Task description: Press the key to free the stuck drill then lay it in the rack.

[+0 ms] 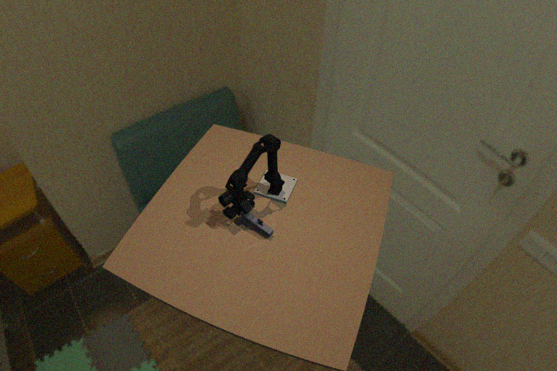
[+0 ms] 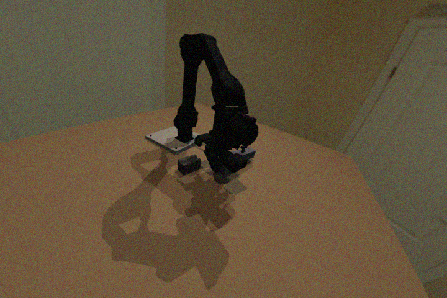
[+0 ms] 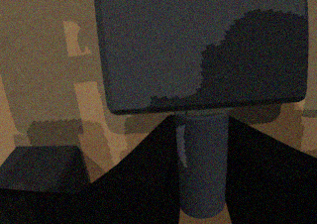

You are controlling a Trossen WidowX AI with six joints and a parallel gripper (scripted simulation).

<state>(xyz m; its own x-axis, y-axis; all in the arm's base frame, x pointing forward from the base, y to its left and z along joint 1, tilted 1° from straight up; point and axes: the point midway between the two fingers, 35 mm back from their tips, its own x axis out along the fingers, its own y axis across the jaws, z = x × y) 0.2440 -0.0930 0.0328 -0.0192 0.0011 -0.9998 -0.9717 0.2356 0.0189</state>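
Now: gripper tip 5 cm to the right of the drill, 3 cm below it and 1 cm short of it. The rest, counted from my gripper tip: dark block 9 cm behind, 3 cm to the right; small dark key 13 cm to the left, 3 cm ahead, 3 cm above.
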